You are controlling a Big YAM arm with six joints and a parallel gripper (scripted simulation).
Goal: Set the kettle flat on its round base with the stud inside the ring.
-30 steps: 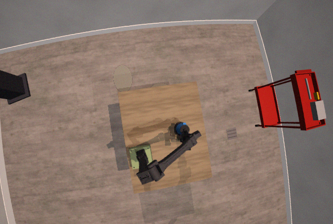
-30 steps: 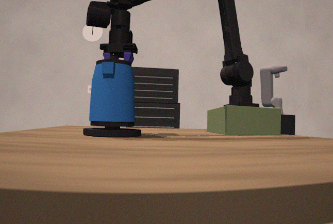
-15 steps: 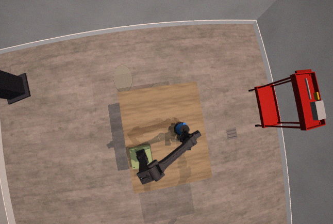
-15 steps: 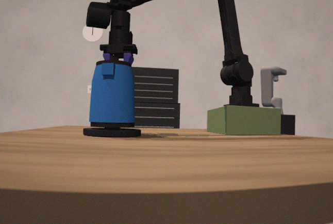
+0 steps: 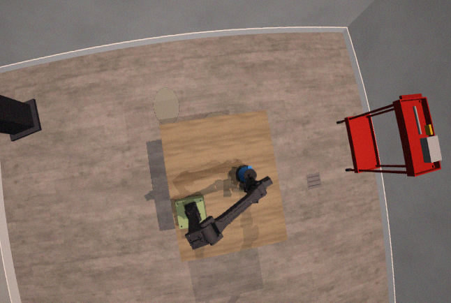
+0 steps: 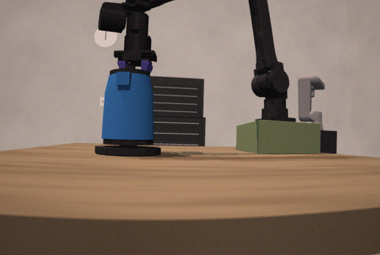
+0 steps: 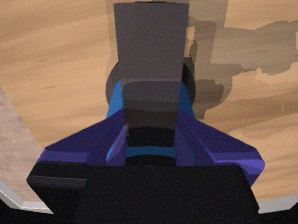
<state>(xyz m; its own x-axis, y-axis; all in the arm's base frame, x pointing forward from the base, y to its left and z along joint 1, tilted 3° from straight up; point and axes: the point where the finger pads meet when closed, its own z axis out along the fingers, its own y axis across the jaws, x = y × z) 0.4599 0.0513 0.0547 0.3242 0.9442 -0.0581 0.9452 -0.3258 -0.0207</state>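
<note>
The blue kettle lies 1 cm ahead of my hand, 3 cm to the left of it and 5 cm below it. Also, from my hand: round black base: 2 cm ahead, 6 cm to the left, 15 cm below.
</note>
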